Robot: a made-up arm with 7 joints.
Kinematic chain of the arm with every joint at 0, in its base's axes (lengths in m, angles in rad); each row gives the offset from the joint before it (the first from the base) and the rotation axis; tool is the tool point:
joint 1: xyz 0 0 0.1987 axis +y
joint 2: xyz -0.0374 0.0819 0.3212 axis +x
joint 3: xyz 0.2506 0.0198 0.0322 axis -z
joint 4: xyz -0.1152 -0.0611 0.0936 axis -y
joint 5: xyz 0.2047 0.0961 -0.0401 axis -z
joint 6: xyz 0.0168 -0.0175 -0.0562 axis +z
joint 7: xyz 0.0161 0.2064 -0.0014 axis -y
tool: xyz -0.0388 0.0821 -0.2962
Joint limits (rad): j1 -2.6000..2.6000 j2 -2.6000..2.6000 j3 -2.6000..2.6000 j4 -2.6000..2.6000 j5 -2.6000..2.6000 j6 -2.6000..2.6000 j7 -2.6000..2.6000
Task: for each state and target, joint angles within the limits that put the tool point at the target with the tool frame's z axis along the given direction. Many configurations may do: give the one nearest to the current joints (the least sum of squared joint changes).
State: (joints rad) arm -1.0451 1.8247 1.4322 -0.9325 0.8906 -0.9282 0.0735
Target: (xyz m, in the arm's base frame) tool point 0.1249 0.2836 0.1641 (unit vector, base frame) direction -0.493 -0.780 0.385
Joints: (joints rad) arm -0.2427 1.1844 1.8930 -0.2490 0.9499 -1.1678 -0.5108
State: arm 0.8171 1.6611 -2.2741 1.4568 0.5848 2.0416 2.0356
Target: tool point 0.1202 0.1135 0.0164 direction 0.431 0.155 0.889
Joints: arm 0.5202 2.1921 -2.6000 0.8416 0.7979 1.9748 2.4702
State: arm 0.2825 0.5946 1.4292 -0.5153 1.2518 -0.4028 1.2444
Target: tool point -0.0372 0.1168 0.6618 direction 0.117 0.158 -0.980
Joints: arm 0.3610 0.3350 1.1830 -1.0863 1.7423 -1.0166 1.7147
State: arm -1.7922 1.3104 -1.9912 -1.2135 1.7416 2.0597 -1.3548
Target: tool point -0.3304 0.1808 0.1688 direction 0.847 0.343 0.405
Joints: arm -1.0522 0.5749 -1.6372 -1.0527 2.2868 1.3148 -1.9411
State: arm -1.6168 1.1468 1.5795 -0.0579 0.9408 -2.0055 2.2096
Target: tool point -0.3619 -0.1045 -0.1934 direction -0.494 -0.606 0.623
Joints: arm -2.0365 0.4072 1.4189 0.9004 0.6237 -1.7215 1.8054
